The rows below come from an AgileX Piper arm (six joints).
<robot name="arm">
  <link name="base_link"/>
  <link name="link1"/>
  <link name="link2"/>
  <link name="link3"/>
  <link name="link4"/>
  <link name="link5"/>
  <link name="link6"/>
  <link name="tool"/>
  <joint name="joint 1" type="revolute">
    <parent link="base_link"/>
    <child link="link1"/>
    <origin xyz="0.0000 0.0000 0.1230" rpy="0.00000 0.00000 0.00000"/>
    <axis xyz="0 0 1"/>
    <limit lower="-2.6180" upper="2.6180"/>
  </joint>
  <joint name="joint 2" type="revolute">
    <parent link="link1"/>
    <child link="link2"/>
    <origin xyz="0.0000 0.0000 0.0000" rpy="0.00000 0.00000 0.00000"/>
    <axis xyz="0 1 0"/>
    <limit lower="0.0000" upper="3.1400"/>
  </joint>
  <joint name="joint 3" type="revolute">
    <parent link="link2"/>
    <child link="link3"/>
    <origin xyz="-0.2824 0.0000 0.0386" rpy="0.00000 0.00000 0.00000"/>
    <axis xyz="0 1 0"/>
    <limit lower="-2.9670" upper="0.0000"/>
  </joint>
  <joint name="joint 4" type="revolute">
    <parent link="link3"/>
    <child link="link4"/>
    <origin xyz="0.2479 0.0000 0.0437" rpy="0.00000 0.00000 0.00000"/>
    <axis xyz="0.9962 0 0.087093"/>
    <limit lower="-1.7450" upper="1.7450"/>
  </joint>
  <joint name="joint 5" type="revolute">
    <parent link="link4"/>
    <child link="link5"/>
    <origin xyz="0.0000 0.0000 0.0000" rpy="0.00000 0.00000 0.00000"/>
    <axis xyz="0 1 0"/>
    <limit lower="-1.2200" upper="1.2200"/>
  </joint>
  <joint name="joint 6" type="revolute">
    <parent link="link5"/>
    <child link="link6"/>
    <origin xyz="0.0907 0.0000 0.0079" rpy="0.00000 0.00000 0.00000"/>
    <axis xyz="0.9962 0 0.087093"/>
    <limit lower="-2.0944" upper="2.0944"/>
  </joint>
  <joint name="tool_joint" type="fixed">
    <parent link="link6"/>
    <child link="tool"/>
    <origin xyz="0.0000 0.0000 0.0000" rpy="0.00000 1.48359 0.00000"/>
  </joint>
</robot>
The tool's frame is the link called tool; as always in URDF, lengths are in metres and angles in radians.
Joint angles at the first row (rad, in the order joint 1, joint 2, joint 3, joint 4, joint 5, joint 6):
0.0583 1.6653 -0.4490 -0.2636 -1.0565 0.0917
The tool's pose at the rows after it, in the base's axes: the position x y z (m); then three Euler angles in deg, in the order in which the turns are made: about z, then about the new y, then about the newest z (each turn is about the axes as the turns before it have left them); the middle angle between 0 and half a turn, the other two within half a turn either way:
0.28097 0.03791 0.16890 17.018 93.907 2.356
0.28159 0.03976 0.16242 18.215 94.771 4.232
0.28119 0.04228 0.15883 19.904 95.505 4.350
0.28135 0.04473 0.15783 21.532 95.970 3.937
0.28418 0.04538 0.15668 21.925 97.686 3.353
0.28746 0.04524 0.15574 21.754 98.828 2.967
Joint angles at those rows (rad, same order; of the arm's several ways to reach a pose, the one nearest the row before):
0.0583 1.7069 -0.4490 -0.2659 -1.1148 0.1439
0.0583 1.7331 -0.4490 -0.2872 -1.1272 0.1779
0.0583 1.7455 -0.4490 -0.3193 -1.1295 0.1877
0.0583 1.7493 -0.4533 -0.3515 -1.1242 0.1916
0.0583 1.7497 -0.4681 -0.3659 -1.0819 0.1916
0.0583 1.7536 -0.4826 -0.3677 -1.0518 0.1895

